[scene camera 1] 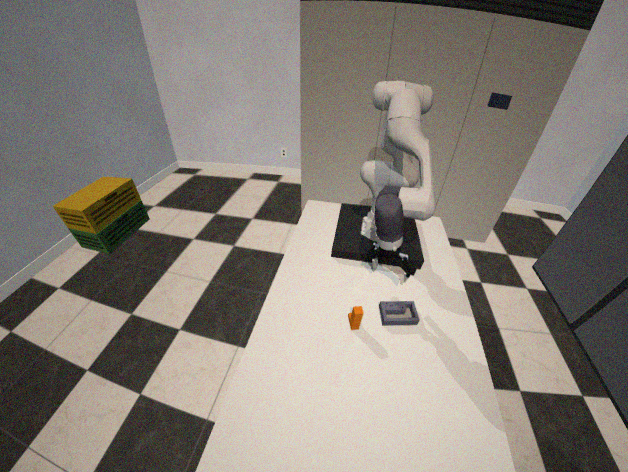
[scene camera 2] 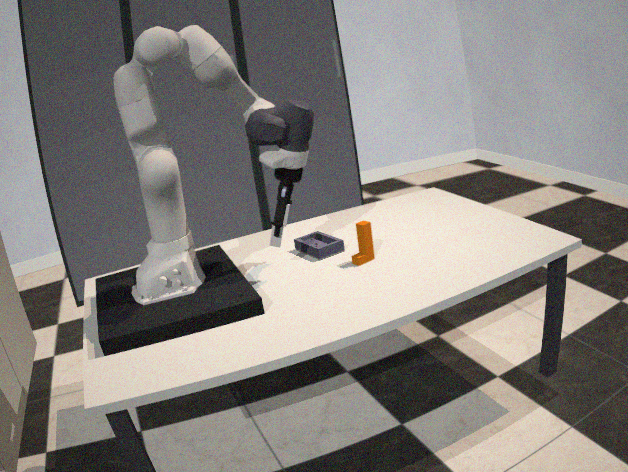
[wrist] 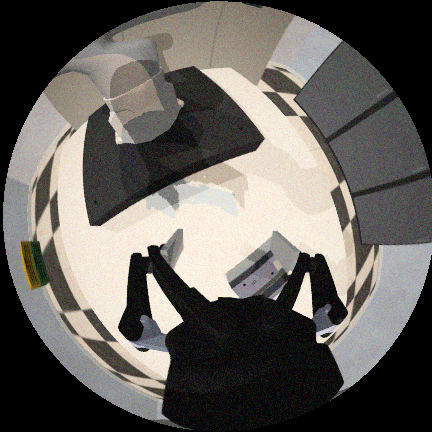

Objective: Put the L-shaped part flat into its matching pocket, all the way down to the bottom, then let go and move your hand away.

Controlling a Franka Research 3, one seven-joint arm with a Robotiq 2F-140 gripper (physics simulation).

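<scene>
The orange L-shaped part [scene camera 1: 356,317] [scene camera 2: 365,243] stands upright on the table, its long leg pointing up and its short leg low on the side toward the robot base. It does not show in the wrist view. The dark grey-purple tray [scene camera 1: 399,321] [scene camera 2: 331,249] with the pocket lies beside it, apart from it. In the wrist view, part of the tray [wrist: 242,287] shows near the right finger, partly hidden by the gripper body. My gripper [scene camera 1: 390,270] [scene camera 2: 275,241] [wrist: 227,239] is open and empty. It hangs above the table, between the robot base and the tray, fingers pointing down.
The white table [scene camera 1: 304,406] [scene camera 2: 456,228] carries the black base plate [scene camera 1: 350,238] [scene camera 2: 177,327] [wrist: 200,130] under the arm. A yellow and green box stack [scene camera 1: 104,215] [wrist: 34,265] is off to the side of the table. A dark grey cabinet [scene camera 2: 299,65] [wrist: 380,200] stands beyond the table.
</scene>
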